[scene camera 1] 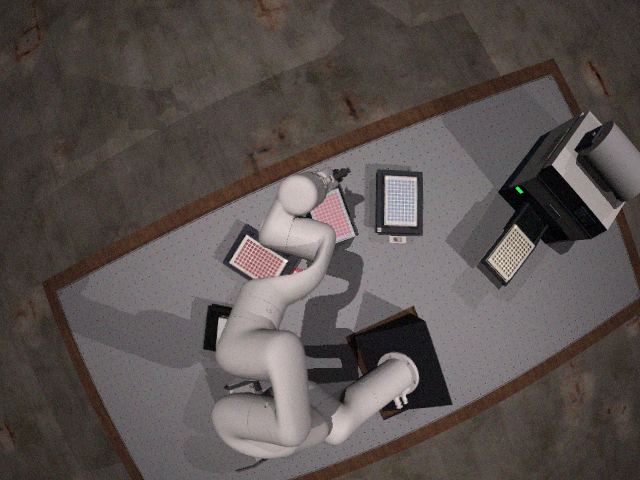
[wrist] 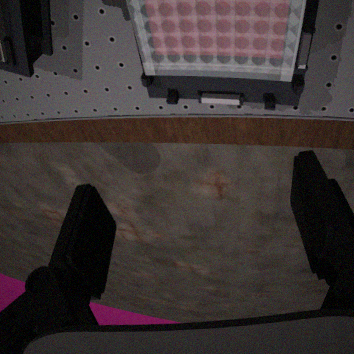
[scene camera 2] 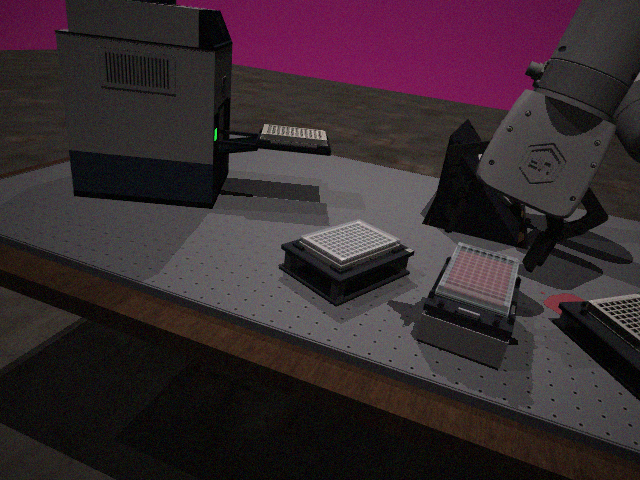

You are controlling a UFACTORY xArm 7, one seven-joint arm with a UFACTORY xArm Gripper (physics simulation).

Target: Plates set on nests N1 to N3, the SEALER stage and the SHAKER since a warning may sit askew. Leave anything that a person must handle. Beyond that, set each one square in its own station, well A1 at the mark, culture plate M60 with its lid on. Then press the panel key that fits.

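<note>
A pink-filled plate under a clear lid [scene camera 1: 334, 214] [scene camera 2: 480, 276] [wrist: 215, 32] lies on a dark clamped holder [wrist: 265, 90] with a grey base; whether it is fully level is unclear. My gripper [scene camera 1: 341, 174] [wrist: 194, 191] is open and empty, off this holder's table-edge side in the wrist view. In scene camera 2, one dark finger shows beside the plate. A blue-welled plate [scene camera 1: 400, 200] [scene camera 2: 351, 241] lies on a black nest [scene camera 1: 379, 206] [scene camera 2: 336, 289]. A red-welled plate [scene camera 1: 257, 258] [scene camera 2: 625, 312] is on another nest, partly hidden by the arm. A cream plate [scene camera 1: 511, 251] [scene camera 2: 293, 132] rests on the machine's extended stage.
The machine [scene camera 1: 563, 180] [scene camera 2: 144, 113] shows a green light. A black frame [scene camera 1: 210, 328] with a white part is mostly behind the arm. A red spot [scene camera 2: 560, 301] lies near the pink plate. A dark angular block [scene camera 1: 429, 382] [scene camera 2: 449, 191] stands at the arm's base.
</note>
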